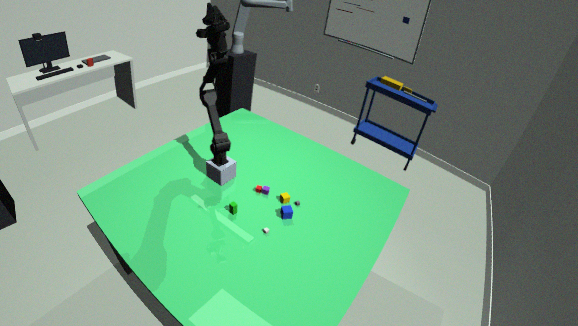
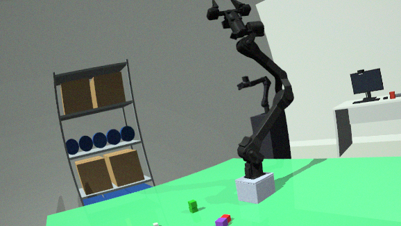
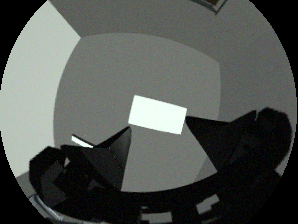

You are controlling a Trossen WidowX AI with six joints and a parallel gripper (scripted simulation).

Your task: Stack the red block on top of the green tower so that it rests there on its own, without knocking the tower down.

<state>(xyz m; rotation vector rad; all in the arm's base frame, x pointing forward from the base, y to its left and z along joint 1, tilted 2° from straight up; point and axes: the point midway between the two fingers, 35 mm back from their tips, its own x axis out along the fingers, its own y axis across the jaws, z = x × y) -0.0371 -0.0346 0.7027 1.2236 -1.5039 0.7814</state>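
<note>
My gripper tip is now 810 mm above the red block, 270 mm short of it and 110 mm to the right of it. From my gripper tip the other things lie so: yellow block: 810 mm below, 390 mm ahead, 160 mm to the left; purple block: 810 mm below, 300 mm ahead, 130 mm to the left; blue block: 800 mm below, 460 mm ahead, 100 mm to the left.
</note>
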